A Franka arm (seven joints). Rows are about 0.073 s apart.
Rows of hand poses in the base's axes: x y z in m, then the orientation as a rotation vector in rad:
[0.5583, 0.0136, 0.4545, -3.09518, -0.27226, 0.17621]
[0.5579, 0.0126, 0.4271, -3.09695, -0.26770, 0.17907]
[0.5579, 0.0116, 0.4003, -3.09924, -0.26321, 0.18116]
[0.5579, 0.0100, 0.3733, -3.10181, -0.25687, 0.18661]
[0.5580, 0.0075, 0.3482, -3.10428, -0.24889, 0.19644]
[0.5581, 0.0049, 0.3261, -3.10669, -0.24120, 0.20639]
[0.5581, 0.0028, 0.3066, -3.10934, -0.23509, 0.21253]
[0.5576, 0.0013, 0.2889, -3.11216, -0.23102, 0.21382]
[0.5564, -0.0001, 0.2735, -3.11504, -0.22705, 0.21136]
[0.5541, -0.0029, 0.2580, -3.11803, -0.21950, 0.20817]
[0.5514, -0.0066, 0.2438, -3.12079, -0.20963, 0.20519]
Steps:
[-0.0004, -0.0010, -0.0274, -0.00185, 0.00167, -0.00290]
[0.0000, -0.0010, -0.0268, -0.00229, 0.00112, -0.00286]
[0.0000, -0.0016, -0.0270, -0.00287, 0.00324, -0.00400]
[0.0001, -0.0025, -0.0251, -0.00323, 0.00604, -0.00500]
[0.0001, -0.0026, -0.0221, -0.00324, 0.00610, -0.00480]
[0.0000, -0.0021, -0.0195, -0.00313, 0.00363, -0.00381]
[-0.0005, -0.0015, -0.0177, -0.00282, 0.00053, -0.00254]
[-0.0012, -0.0014, -0.0154, -0.00246, -0.00185, -0.00251]
[-0.0023, -0.0028, -0.0155, -0.00239, -0.00229, -0.00480]
[-0.0027, -0.0037, -0.0142, -0.00215, -0.00211, -0.00628]

